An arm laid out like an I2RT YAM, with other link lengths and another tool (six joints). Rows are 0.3 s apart.
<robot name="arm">
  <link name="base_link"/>
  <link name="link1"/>
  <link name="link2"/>
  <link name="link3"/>
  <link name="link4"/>
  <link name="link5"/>
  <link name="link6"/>
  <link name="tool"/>
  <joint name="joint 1" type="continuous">
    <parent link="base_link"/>
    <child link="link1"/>
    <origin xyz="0 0 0.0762"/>
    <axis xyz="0 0 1"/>
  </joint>
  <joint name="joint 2" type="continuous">
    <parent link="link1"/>
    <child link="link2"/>
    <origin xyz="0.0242 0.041 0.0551"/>
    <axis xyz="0 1 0"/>
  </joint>
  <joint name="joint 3" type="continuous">
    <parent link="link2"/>
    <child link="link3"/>
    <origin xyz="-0.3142 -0.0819 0"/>
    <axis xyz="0 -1 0"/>
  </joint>
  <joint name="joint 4" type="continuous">
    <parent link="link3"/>
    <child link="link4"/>
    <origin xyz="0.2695 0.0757 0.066"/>
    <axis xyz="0 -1 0"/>
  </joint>
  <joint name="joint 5" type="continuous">
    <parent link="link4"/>
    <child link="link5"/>
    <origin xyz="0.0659 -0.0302 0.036"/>
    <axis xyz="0 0 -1"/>
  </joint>
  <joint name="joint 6" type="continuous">
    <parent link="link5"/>
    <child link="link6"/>
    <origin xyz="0.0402 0 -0.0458"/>
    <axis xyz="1 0 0"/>
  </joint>
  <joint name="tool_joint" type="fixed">
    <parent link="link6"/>
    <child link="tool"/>
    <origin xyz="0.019 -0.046 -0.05" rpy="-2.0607 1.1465 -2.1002"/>
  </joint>
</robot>
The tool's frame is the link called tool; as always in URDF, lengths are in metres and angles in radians. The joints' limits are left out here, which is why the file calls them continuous.
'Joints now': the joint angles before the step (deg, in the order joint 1, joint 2, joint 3, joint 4, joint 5, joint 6). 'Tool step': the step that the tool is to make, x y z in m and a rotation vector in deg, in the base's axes. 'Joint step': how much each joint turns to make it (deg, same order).
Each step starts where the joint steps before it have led.
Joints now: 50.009, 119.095, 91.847, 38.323, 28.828, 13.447
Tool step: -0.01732, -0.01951, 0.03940, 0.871, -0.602, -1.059
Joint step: 0.177, -6.148, -1.404, -3.602, 1.230, -0.177
